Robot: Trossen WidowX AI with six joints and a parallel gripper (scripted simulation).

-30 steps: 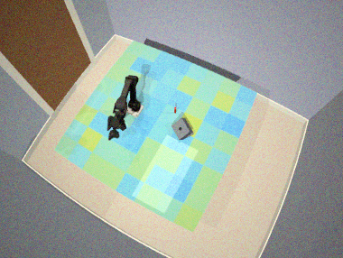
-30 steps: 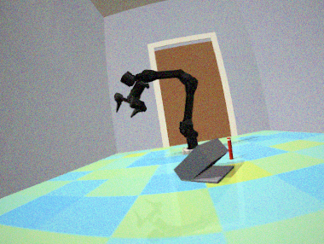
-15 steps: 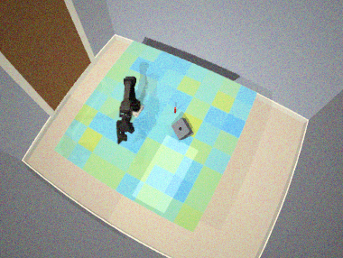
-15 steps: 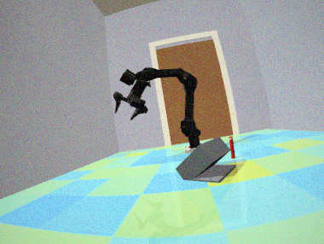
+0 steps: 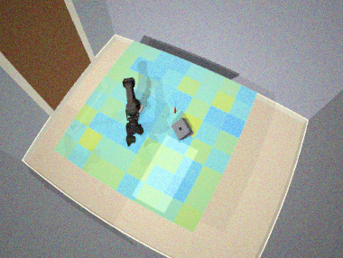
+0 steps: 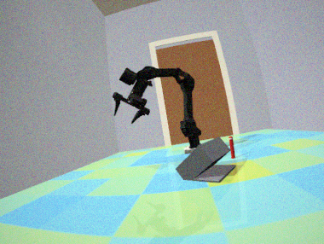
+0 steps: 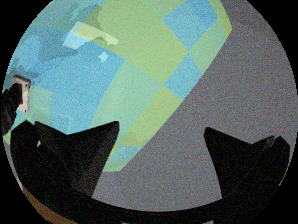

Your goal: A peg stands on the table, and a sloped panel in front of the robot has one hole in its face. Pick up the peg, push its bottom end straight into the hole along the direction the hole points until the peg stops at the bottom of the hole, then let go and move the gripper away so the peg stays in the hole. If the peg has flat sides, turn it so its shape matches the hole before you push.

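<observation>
The red peg lies 210 mm ahead of my gripper tip, 410 mm to the left of it and 160 mm below it. Round my gripper tip: flat grey base plate (320 mm ahead, 280 mm to the left, 220 mm below); sloped panel (310 mm ahead, 270 mm to the left, 180 mm below).
</observation>
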